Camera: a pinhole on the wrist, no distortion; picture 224 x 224 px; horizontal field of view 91.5 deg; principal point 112.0 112.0 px. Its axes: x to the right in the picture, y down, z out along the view. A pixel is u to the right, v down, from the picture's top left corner.
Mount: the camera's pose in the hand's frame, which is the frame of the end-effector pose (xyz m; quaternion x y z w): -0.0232 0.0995 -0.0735 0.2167 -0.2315 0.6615 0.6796
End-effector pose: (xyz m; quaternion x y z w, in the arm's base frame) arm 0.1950 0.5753 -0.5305 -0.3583 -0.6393 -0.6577 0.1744
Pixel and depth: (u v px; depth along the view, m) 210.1 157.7 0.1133
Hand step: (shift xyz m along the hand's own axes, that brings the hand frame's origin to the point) -0.0720 0.1143 0.0777
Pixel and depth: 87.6 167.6 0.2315
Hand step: -0.1485 -0.0773 0.0789
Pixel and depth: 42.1 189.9 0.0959
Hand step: -0.0954 -0.0051 -0.0346
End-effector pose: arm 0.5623 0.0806 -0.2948 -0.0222 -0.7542 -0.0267 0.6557
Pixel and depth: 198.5 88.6 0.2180
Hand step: 0.0205 0.1051 0.2051
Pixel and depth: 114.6 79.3 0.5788
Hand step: 0.1342 -0.2426 0.3992
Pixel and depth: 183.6 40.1 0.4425
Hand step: 0.2610 0.0566 0.4581
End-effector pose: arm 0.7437 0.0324 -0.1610 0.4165 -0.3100 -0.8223 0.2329
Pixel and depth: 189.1 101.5 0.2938
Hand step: 0.0005 0.0879 0.2864
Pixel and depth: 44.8 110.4 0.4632
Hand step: -0.0344 -0.4069 0.1251
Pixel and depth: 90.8 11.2 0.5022
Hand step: 0.4248 -0.2945 0.2745
